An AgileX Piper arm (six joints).
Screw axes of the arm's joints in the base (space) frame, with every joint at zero. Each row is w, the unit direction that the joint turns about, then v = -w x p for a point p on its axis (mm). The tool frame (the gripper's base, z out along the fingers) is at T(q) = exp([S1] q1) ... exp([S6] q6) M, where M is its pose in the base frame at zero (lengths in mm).
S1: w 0 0 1 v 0 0 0
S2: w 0 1 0 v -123 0 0
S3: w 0 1 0 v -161.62 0 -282.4
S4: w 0.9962 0 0.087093 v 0 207.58 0
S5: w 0 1 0 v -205.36 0 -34.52
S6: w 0.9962 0 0.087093 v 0 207.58 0
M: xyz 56.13 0 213.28 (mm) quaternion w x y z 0.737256 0 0.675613 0
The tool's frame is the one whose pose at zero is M.
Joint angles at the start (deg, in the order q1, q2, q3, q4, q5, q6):
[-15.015, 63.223, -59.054, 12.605, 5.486, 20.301]
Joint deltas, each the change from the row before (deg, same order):
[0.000, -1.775, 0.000, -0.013, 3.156, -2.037]
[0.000, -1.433, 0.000, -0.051, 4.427, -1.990]
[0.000, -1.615, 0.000, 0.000, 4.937, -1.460]
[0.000, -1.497, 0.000, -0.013, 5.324, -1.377]
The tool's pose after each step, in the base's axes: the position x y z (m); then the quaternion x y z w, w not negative. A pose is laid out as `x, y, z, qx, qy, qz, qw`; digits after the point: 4 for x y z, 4 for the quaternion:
0.2315, -0.0590, 0.4136, 0.2782, 0.6880, 0.1036, 0.6622
0.2240, -0.0555, 0.4127, 0.2664, 0.7105, 0.0949, 0.6443
0.2151, -0.0514, 0.4115, 0.2571, 0.7330, 0.0903, 0.6233
0.2063, -0.0472, 0.4092, 0.2478, 0.7571, 0.0865, 0.5982

